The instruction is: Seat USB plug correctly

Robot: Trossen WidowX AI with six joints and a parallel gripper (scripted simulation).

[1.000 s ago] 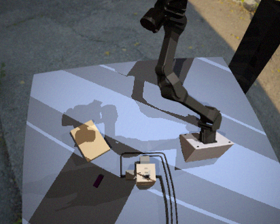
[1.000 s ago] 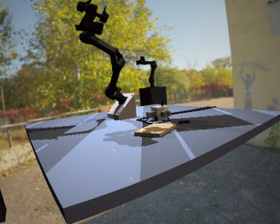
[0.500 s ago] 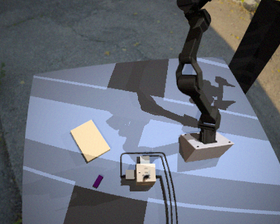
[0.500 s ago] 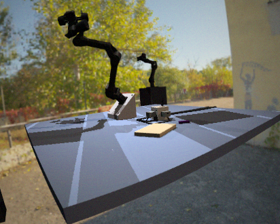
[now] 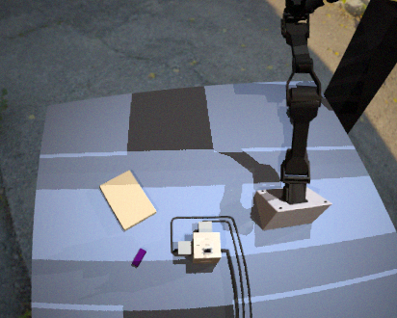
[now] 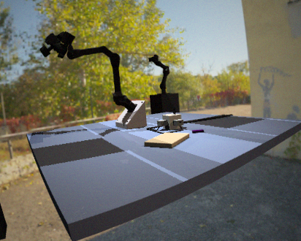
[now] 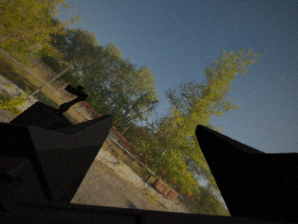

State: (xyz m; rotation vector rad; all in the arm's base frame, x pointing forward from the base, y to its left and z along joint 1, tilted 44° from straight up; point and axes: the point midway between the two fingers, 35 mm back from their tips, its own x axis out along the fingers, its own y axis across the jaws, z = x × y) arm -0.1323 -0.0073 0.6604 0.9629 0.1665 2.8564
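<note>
Now: the flat tan slab 690 mm ahead of my gripper tip, 360 mm to the left of it and 590 mm below it. Also, from my gripper tip: small purple block 660 mm ahead, 560 mm to the left, 590 mm below.
</note>
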